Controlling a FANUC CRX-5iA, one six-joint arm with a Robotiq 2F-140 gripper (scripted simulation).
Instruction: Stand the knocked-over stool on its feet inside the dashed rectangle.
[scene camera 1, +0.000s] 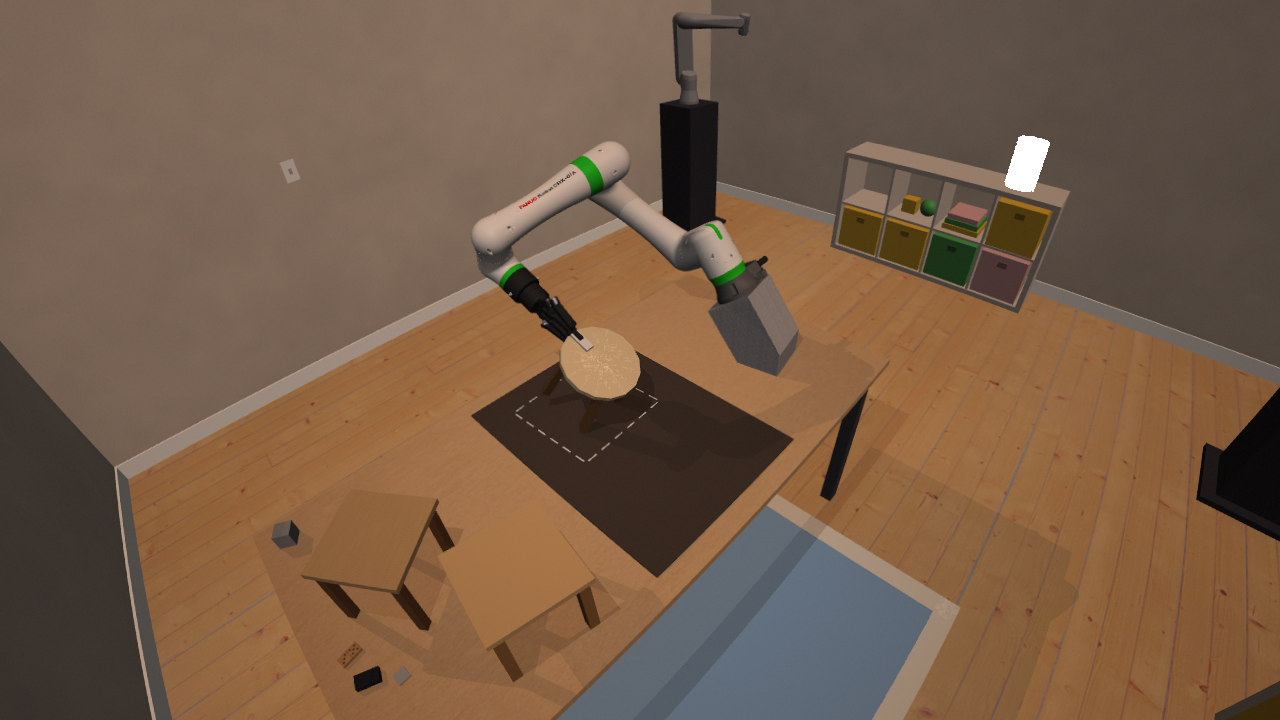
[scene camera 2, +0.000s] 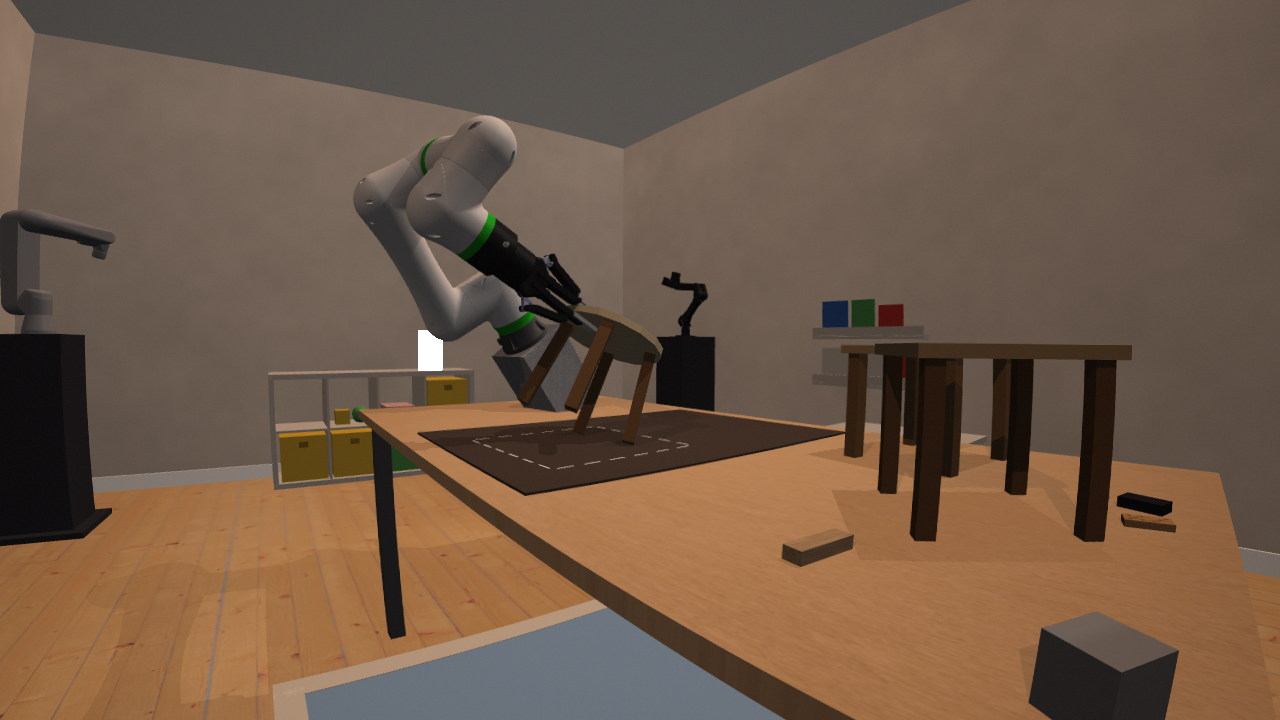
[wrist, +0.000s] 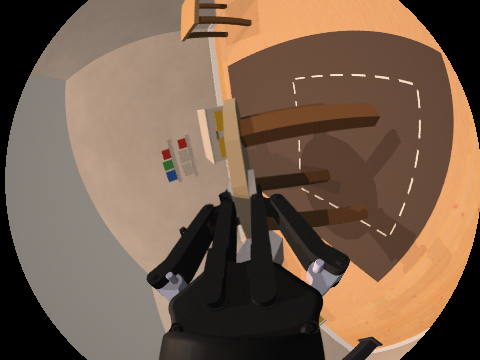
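Note:
My gripper (scene camera 2: 595, 325), a stool (scene camera 2: 619, 338), a wooden block (scene camera 2: 813, 548), a black block (scene camera 2: 1150, 505), a dark mat (scene camera 2: 711, 438). My gripper (scene camera 1: 588, 351), stool (scene camera 1: 610, 369), dark mat (scene camera 1: 658, 486). My gripper (wrist: 243, 179), stool (wrist: 309, 119). Wooden block out of frame in the wrist view. Black block out of frame in the wrist view.

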